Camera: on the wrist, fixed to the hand. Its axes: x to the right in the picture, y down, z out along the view.
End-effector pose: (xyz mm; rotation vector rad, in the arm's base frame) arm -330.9 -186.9 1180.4 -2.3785 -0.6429 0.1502
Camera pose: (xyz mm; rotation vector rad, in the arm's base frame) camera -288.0 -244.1 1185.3 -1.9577 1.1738 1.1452
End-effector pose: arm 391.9 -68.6 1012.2 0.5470 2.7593 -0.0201
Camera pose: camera 387.6 -12.8 1057.0 2.3219 1.3857 -0.1711
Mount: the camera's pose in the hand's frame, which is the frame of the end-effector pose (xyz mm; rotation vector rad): 10.0 52.3 -48.0 0.3411 -0.2958 1.5844
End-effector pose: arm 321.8 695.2 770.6 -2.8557 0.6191 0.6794
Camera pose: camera 327.0 633.4 806.5 -1.3907 2.5270 0.8997
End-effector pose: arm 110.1 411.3 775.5 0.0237 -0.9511 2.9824
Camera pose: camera 98.8 396.5 706.3 0.1839 0.1505 -1.5455
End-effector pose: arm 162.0 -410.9 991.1 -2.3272 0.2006 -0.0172
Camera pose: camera 161.0 -482.4 986.2 -1.2737 1.6229 0.9540
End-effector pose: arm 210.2 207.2 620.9 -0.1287 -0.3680 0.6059
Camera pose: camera 207.9 255.1 567.6 0.0286 -0.3927 2.2570
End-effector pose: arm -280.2 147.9 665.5 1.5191 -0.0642 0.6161
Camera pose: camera -309.3 192.8 713.2 1.6536 -1.5556 1.6629
